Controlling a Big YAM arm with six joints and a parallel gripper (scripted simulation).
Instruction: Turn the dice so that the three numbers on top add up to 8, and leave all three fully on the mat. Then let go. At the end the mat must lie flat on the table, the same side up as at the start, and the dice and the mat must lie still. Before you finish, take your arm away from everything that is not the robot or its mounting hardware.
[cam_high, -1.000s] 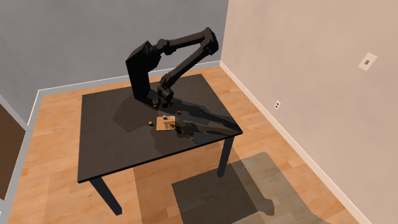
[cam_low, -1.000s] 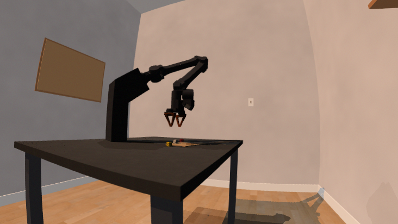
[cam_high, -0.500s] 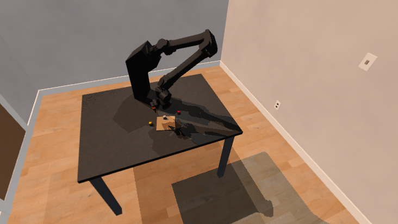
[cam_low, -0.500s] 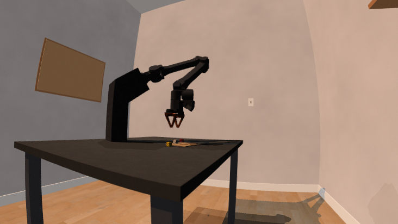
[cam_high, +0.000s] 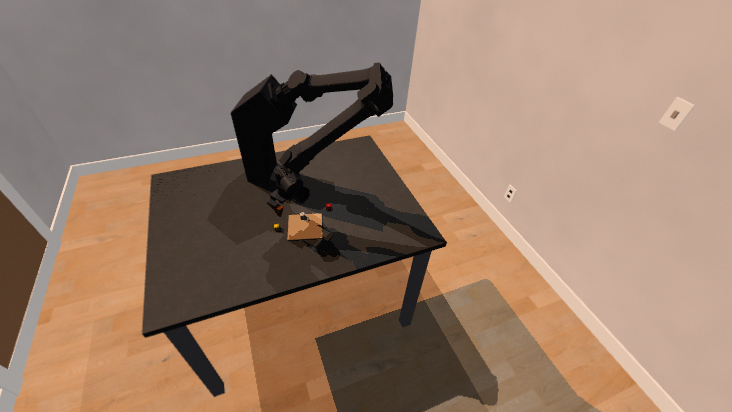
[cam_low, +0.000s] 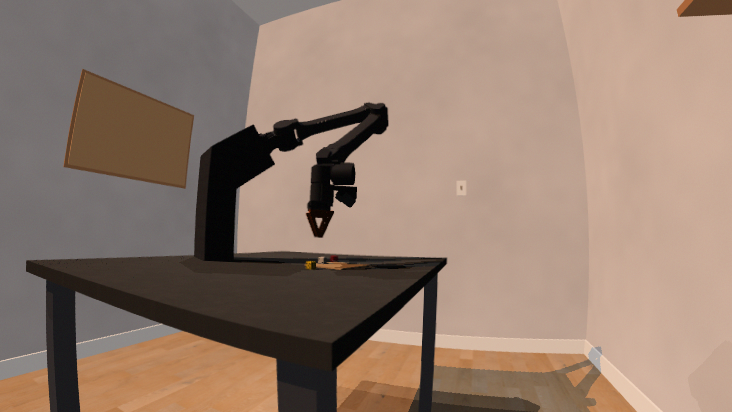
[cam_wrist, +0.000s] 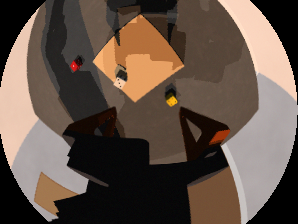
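Now: the yellow die 80 mm below my hand, 60 mm to the right of it and 20 mm ahead of it. The rest, counted from my hand: tan mat 90 mm below, 60 mm to the left, 30 mm ahead; red die 170 mm to the left, 80 mm below, 60 mm behind; white die 80 mm below, 60 mm to the left, 20 mm behind.
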